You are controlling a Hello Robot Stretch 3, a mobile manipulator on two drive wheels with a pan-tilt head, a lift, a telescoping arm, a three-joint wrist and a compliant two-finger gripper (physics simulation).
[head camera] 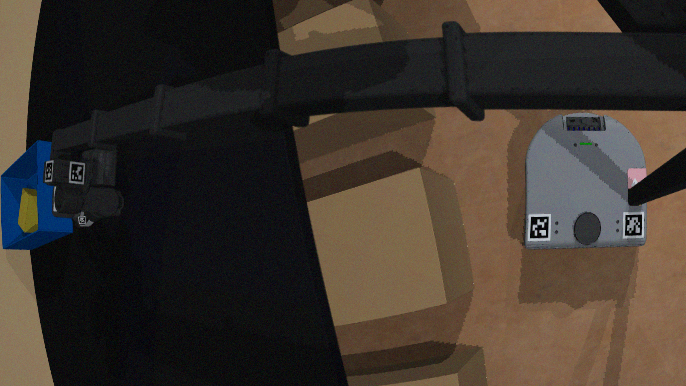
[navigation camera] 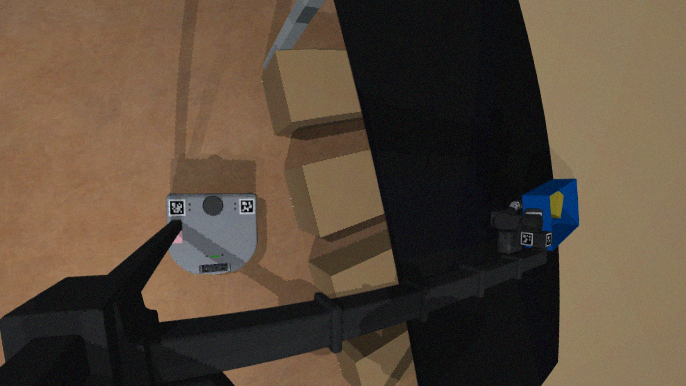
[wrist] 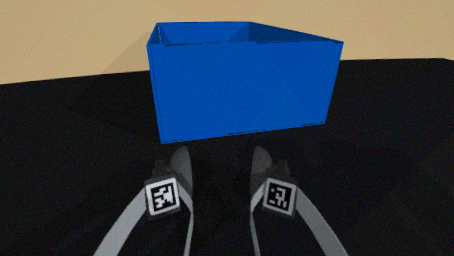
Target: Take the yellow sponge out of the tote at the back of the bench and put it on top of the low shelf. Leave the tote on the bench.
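Frame: origin at the robot's base, x back, y right, z up, level; millimetres.
Seen in the pictures: gripper, between the fingertips: (navigation camera: 518, 213) (wrist: 221, 163); robot's base, origin of its link: (head camera: 585, 227) (navigation camera: 212, 204).
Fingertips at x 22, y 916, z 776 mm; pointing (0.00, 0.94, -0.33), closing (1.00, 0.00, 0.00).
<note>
Pixels of each thing's top centre, then the offset from my fingertips to it. Level surfaces: height alone.
- yellow sponge, centre of its top: (head camera: 23, 209) (navigation camera: 559, 204) dy +300, dx -22, dz +34 mm
- blue tote, centre of its top: (wrist: 221, 27) (head camera: 17, 199) (navigation camera: 566, 212) dy +219, dx +1, dz +86 mm
- black bench, height of its surface: dz -13 mm
The yellow sponge (head camera: 28, 210) (navigation camera: 556, 205) lies inside the blue tote (head camera: 45, 220) (navigation camera: 544, 201) (wrist: 245, 85), which stands at the far edge of the black bench (head camera: 175, 275) (navigation camera: 450, 125) (wrist: 50, 125). In the wrist view the tote's near wall hides the sponge. My gripper (wrist: 221, 163) is open, its fingers apart with nothing between them. It is over the bench, in front of the tote's near wall and outside the tote. In the head and navigation views my wrist covers most of the fingers. I cannot make out the low shelf.
My extended arm (head camera: 350, 75) (navigation camera: 250, 335) reaches across the bench from my base (head camera: 575, 175) (navigation camera: 215, 235). Several tan boxes (head camera: 375, 240) (navigation camera: 320, 85) are along the bench's near edge. A grey-blue bar (navigation camera: 290, 35) shows beside them. A tan surface is behind the bench.
</note>
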